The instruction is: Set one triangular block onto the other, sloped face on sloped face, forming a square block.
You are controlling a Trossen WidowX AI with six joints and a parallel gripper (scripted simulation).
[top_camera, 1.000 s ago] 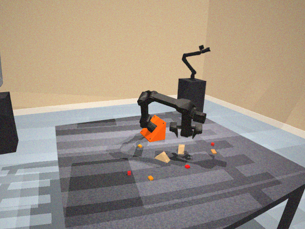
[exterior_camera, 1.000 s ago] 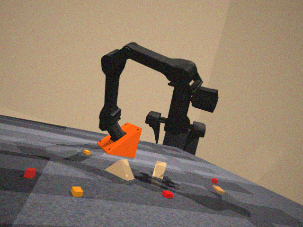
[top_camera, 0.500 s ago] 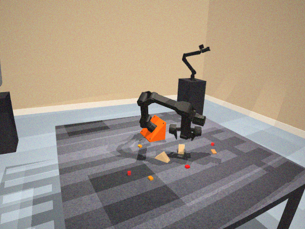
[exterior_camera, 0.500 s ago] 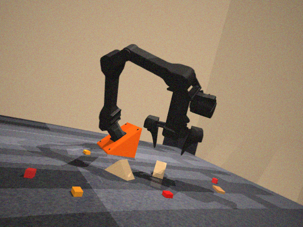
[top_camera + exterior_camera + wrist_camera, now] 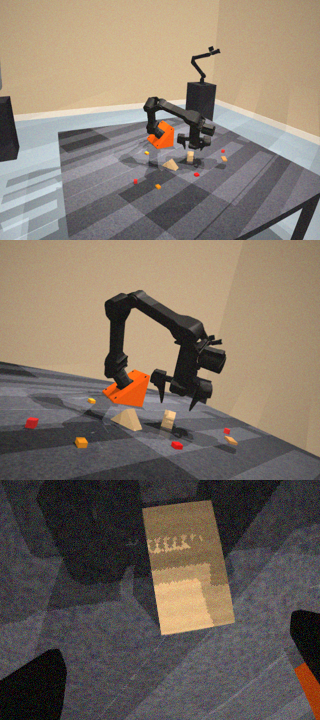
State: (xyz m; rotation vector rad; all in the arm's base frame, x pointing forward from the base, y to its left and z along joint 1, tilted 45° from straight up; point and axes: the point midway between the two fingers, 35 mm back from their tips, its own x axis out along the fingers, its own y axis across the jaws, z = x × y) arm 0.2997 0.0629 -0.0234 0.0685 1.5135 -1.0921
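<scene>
The triangular block is 2 cm ahead of my gripper tip, 16 cm to the right of it and 4 cm below it.
</scene>
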